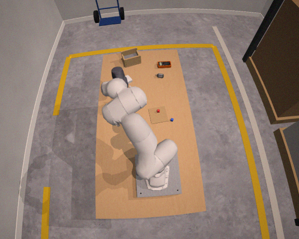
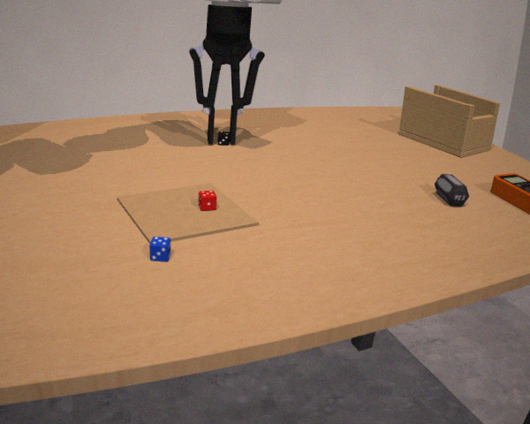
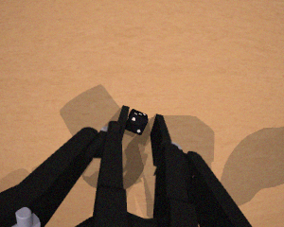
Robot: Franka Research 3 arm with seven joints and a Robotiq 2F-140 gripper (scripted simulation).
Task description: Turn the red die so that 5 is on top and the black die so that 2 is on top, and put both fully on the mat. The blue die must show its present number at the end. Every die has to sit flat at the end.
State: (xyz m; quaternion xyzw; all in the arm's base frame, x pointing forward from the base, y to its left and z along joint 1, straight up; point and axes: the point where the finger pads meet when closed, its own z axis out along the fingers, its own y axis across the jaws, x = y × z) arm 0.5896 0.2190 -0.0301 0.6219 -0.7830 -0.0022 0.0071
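Right now my hand is 3 cm above the black die. The rest, counted from my hand: dark grey device (31 cm to the right, 26 cm ahead, 2 cm below); then red die (27 cm to the right, 11 cm behind, 2 cm below); then thin tan mat (27 cm to the right, 14 cm behind, 3 cm below).
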